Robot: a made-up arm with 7 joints.
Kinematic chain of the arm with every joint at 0, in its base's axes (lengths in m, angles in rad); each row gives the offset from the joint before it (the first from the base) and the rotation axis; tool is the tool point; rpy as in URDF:
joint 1: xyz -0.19 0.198 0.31 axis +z
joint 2: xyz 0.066 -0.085 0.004 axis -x
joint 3: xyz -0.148 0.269 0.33 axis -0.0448 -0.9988 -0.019
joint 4: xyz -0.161 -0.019 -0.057 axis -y
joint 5: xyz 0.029 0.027 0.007 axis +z
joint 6: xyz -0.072 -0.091 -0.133 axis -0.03 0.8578 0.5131
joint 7: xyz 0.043 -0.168 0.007 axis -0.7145 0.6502 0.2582
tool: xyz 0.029 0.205 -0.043 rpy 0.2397 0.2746 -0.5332
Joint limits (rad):
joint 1: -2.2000..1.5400
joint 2: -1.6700..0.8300
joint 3: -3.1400..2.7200
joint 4: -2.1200..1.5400
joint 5: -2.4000..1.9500
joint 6: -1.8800..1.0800
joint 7: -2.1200..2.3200
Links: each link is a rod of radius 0.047 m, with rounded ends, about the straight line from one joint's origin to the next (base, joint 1, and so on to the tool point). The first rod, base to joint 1, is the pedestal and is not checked.
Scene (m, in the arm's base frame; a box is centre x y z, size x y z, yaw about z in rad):
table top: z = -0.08
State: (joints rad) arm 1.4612 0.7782 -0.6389 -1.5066 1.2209 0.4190 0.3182
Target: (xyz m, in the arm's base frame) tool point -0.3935 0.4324 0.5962
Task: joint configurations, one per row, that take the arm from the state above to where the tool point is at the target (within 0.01 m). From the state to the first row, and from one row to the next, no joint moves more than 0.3 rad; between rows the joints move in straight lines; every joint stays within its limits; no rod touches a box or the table.
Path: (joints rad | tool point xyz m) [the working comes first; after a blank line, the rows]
Joints at the target: -0.1595 0.0635 -0.8603 -0.6461 1.2175 -0.1162 -0.7856
Straight joint move there: clear.

1: 1.1911 0.6591 -0.6758 -1.3632 1.2203 0.3298 0.1342 | -0.6770 -0.0906 0.5073
2: 0.9210 0.5400 -0.7127 -1.2198 1.2198 0.2406 -0.0497 | -0.7081 0.0608 0.5172
3: 0.6509 0.4208 -0.7496 -1.0763 1.2192 0.1514 -0.2337 | -0.6851 0.2095 0.5295
4: 0.3808 0.3017 -0.7865 -0.9329 1.2187 0.0622 -0.4177 | -0.6127 0.3330 0.5466
5: 0.1106 0.1826 -0.8234 -0.7895 1.2181 -0.0270 -0.6016 | -0.5068 0.4110 0.5691
6: -0.1595 0.0635 -0.8603 -0.6461 1.2175 -0.1162 -0.7856 | -0.3935 0.4324 0.5962

